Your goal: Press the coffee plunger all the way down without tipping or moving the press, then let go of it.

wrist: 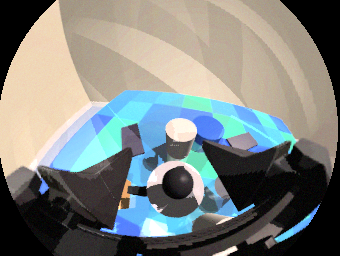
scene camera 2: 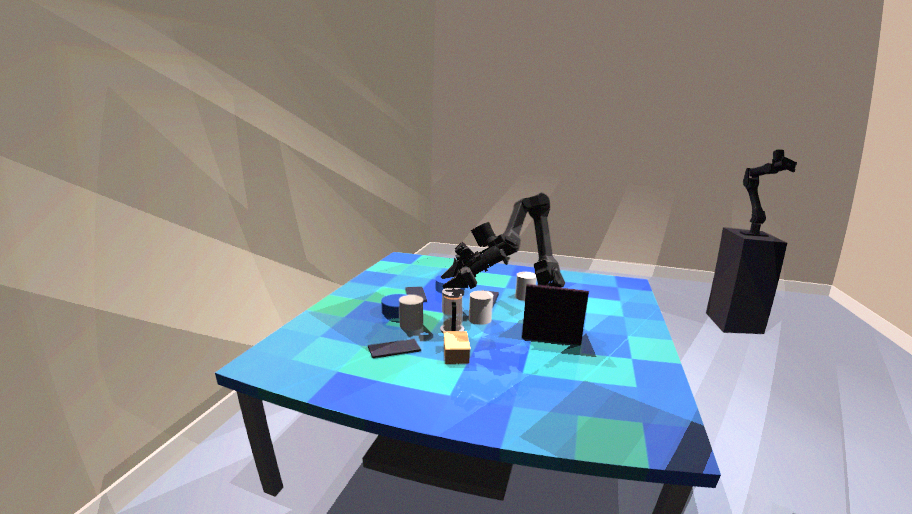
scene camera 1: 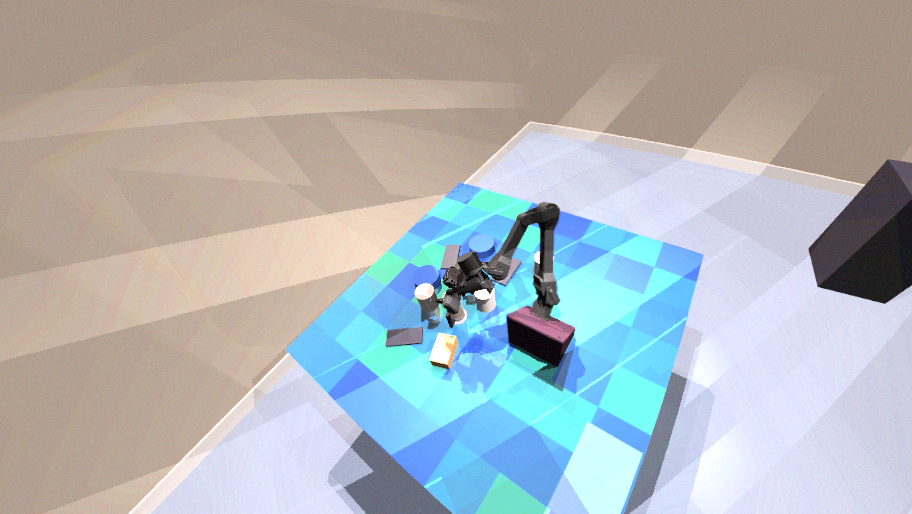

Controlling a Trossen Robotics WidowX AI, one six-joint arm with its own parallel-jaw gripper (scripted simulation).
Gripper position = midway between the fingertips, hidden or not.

Note:
My gripper (scene camera 2: 441, 282) is open, with nothing in its grasp. Further things: a coffee press (scene camera 2: 452, 310) and a tan box (scene camera 2: 456, 345).
The coffee press is seen too in the wrist view (wrist: 175, 189). The tan box is seen too in scene camera 1 (scene camera 1: 442, 355). My gripper is seen too in the wrist view (wrist: 167, 148) and in scene camera 1 (scene camera 1: 439, 291).

